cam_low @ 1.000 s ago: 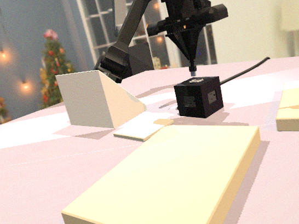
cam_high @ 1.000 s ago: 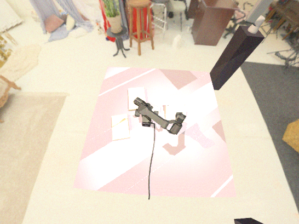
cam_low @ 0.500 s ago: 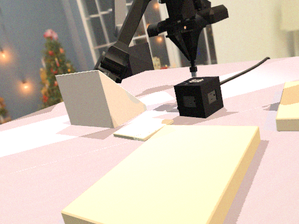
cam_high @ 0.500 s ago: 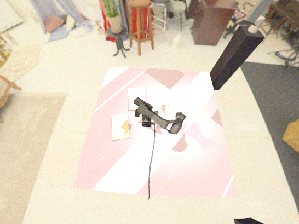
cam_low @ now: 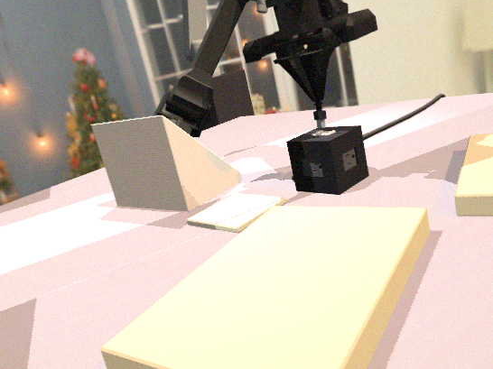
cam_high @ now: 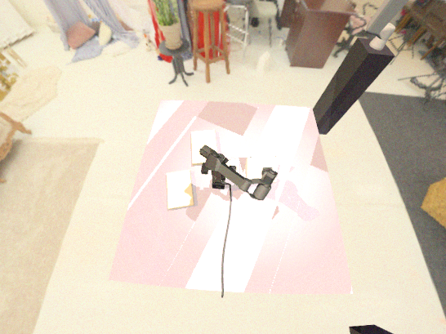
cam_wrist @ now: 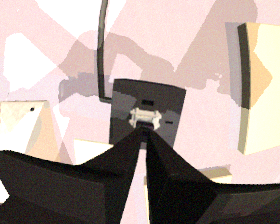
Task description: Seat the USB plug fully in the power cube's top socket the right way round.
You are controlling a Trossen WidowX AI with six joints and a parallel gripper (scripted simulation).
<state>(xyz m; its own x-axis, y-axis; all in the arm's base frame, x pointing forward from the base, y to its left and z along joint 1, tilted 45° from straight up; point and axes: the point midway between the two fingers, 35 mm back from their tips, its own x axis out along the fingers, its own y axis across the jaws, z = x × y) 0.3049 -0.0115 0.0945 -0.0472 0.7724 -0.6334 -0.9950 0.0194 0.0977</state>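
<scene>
The USB plug is 2 cm below my gripper tip. The rest, counted from my gripper tip: socket (5 cm below); then thin white pad (8 cm behind, 13 cm to the right, 12 cm below).
</scene>
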